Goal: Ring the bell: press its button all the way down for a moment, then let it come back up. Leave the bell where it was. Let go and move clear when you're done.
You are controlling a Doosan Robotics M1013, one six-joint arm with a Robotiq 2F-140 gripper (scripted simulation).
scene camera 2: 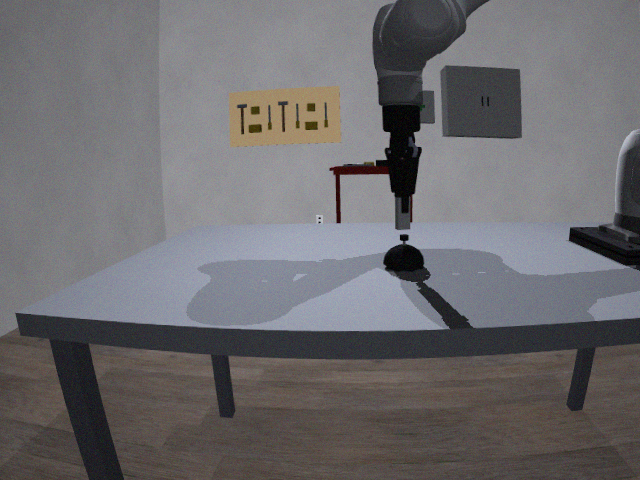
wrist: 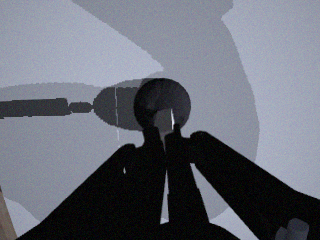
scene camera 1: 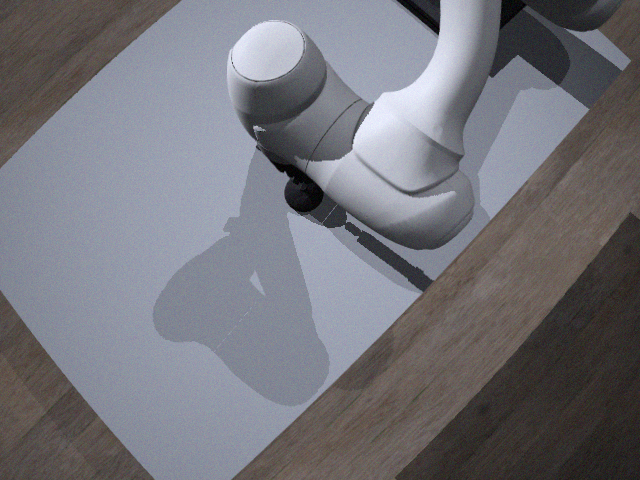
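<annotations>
Scene camera 1 gives me a black dome bell (303, 201). The bell is in the wrist view and in scene camera 2 too, and on that bell (wrist: 161, 93) and (scene camera 2: 391, 249) are the same spot.
</annotations>
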